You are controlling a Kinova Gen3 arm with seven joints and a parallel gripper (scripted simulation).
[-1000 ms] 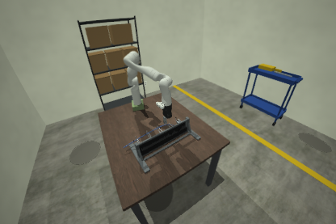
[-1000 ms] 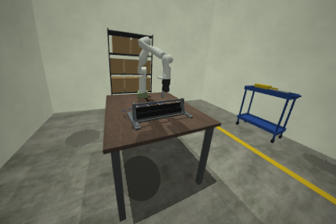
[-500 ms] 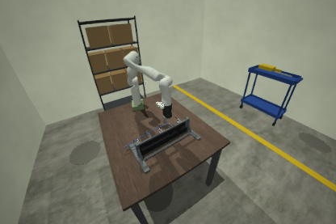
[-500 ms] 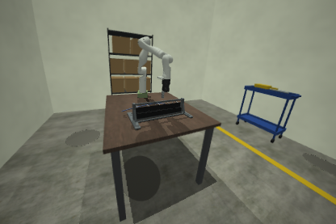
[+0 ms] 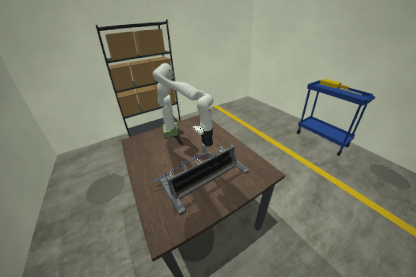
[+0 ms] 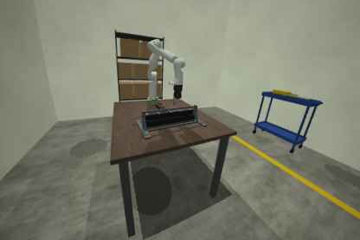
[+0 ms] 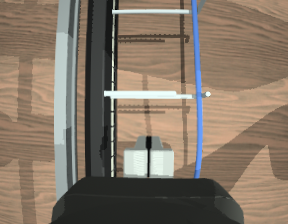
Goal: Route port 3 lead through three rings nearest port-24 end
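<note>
Now: the patch-panel rack 90 mm below my hand, 50 mm to the right of it and 50 mm ahead of it.
</note>
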